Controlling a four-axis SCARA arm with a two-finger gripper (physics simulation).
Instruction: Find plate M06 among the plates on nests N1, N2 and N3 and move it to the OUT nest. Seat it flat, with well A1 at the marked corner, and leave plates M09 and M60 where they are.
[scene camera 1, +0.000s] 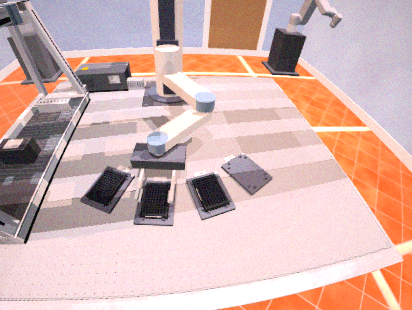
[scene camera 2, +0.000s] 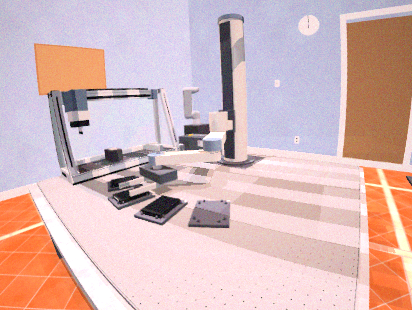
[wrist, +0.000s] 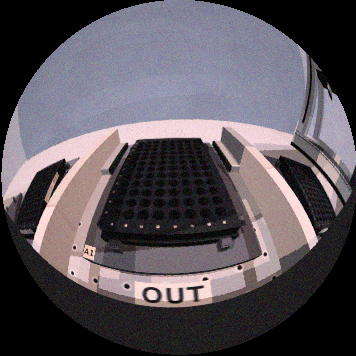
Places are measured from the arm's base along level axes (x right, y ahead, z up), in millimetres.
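Where they show: gripper, between the fingertips: (scene camera 1: 153, 201) (scene camera 2: 124, 189) (wrist: 169, 133); arm's base, origin of its link: (scene camera 1: 170, 94) (scene camera 2: 235, 161).
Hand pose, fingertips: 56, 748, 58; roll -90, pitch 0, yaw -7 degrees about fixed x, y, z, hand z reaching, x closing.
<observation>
Things, the pixels of their centre, and the offset from my fingertips, as dx, dy, dz. "*": a spot on its surface instead.
- black well plate, middle of its body: (wrist: 167, 171) (scene camera 1: 156, 199) (scene camera 2: 130, 194) -5, -22, -26
- OUT nest, middle of its body: (wrist: 168, 178) (scene camera 1: 156, 200) (scene camera 2: 130, 196) -4, -22, -34
- black plate, middle of its body: (wrist: 311, 191) (scene camera 1: 107, 185) (scene camera 2: 123, 181) +166, -87, -26
- bare nest with corner pegs, middle of its body: (scene camera 2: 211, 211) (scene camera 1: 247, 171) -340, -118, -34
- dark box, a spot on its surface: (scene camera 1: 19, 150) (scene camera 2: 110, 151) * +477, -184, +71
- dark grey unit, a spot on its surface: (scene camera 1: 102, 77) * +324, -784, +46
My gripper (scene camera 1: 156, 190) (scene camera 2: 135, 188) (wrist: 169, 133) is shut on the long sides of a black well plate (scene camera 1: 155, 201) (wrist: 172, 192). The plate is at the OUT nest (scene camera 1: 155, 221) (wrist: 180, 257) and looks level; any small gap under it cannot be told. Its name label does not show. The nest's A1 mark is at the near left corner in the wrist view; the plate's edge letters are too blurred to read. Another black plate (scene camera 1: 107, 185) (wrist: 309, 192) sits on a nest to one side, and a third (scene camera 1: 211, 192) (scene camera 2: 161, 205) (wrist: 40, 197) on the other. Their names are unreadable.
A bare nest with corner pegs (scene camera 1: 247, 174) (scene camera 2: 210, 213) lies beyond the third plate. A gantry frame (scene camera 1: 31, 220) (scene camera 2: 59, 135) stands along the table's left side, with a dark box (scene camera 1: 19, 150) (scene camera 2: 113, 154) inside. A dark grey unit (scene camera 1: 102, 77) stands near the arm's column (scene camera 2: 240, 90).
</observation>
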